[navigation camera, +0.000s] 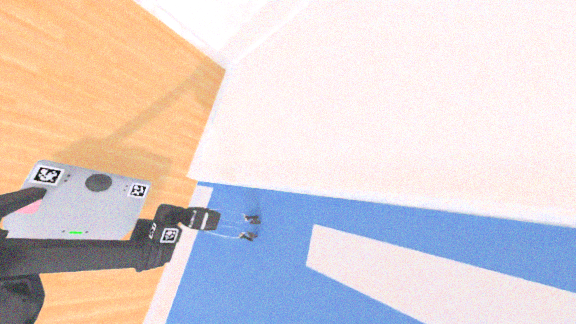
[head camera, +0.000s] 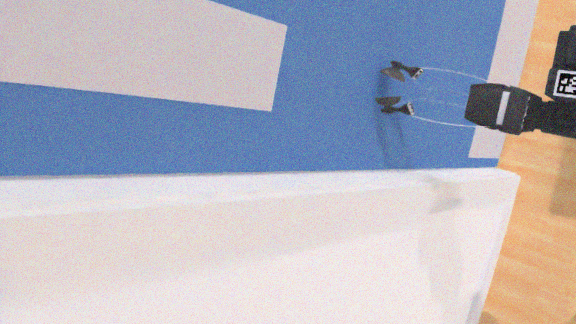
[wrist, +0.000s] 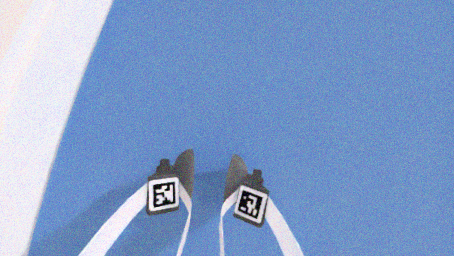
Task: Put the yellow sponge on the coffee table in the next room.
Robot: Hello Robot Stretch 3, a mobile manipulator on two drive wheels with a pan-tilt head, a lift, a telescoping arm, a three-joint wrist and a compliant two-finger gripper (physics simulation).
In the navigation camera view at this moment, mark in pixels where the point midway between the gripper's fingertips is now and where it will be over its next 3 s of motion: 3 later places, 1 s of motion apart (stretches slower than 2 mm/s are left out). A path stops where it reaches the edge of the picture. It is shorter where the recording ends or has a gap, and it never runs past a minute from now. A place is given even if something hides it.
The gripper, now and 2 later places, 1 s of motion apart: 259,229; 245,264; 238,265
